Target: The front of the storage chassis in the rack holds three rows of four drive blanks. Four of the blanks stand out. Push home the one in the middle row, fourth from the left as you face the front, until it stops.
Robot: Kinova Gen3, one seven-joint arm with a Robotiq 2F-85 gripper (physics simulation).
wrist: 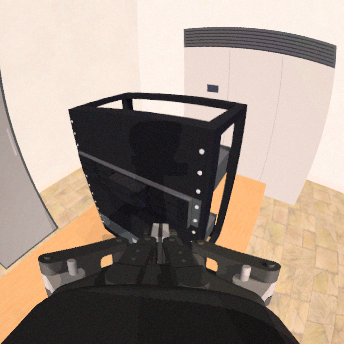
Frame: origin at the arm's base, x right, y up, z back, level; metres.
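Where they show: gripper, fingertip midpoint: [160, 233].
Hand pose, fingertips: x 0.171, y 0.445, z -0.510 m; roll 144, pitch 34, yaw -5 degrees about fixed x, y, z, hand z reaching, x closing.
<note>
After its pixels a point has its place.
The black rack [209, 170] @(x 0.145, y 0.404, z -0.693 m) stands on the table in the wrist view, its front towards me, with white dots down both sides. The storage chassis [135, 175] @(x -0.043, y 0.328, z -0.685 m) sits in its lower part and shows a grey top edge slanting down to the right. The chassis front is very dark, so I cannot tell the single drive blanks or which ones stand out; the middle row's fourth blank cannot be made out. My gripper [160, 233] @(x 0.171, y 0.445, z -0.510 m) is shut and empty. Its fingertips are in front of the lower part of the chassis front and hide some of it. I cannot tell whether they touch it.
The orange wooden table [254, 192] @(x 0.229, y -0.128, z -1.409 m) shows on both sides of the rack. A white cabinet [250, 105] with a dark louvred top stands behind to the right. A grey panel [20, 200] stands at the left edge. Stone-tiled floor [285, 240] shows at the right.
</note>
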